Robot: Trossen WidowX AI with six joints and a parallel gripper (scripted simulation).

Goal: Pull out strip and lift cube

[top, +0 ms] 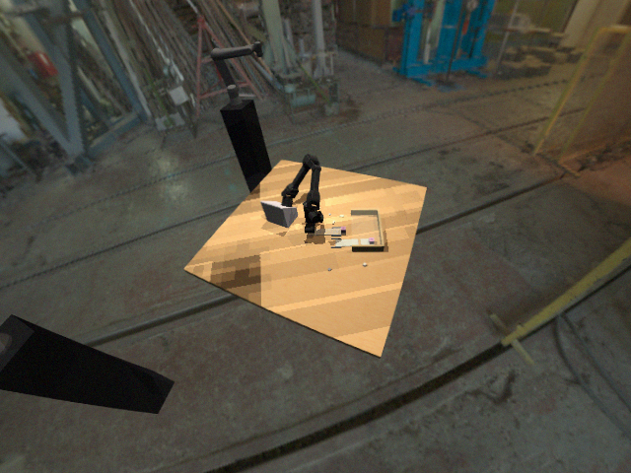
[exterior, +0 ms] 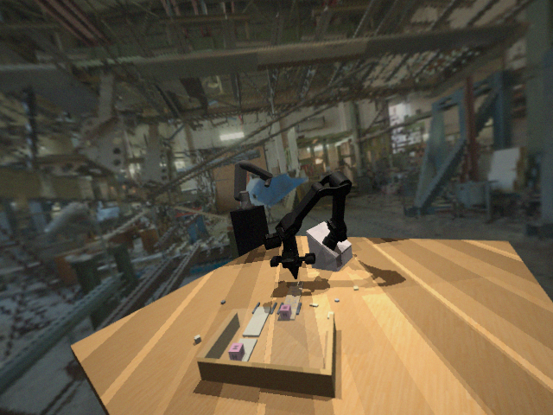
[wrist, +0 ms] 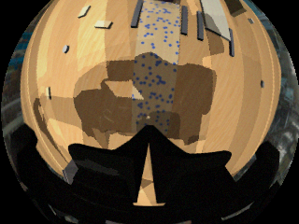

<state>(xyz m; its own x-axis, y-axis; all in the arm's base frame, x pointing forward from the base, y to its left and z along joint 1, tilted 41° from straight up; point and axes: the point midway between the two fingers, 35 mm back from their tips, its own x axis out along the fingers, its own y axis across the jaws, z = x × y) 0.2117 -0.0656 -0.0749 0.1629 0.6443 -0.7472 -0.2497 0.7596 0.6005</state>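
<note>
Right now the speckled strip is 10 cm ahead of my gripper tip, 2 cm to the left of it and 3 cm below it.
</note>
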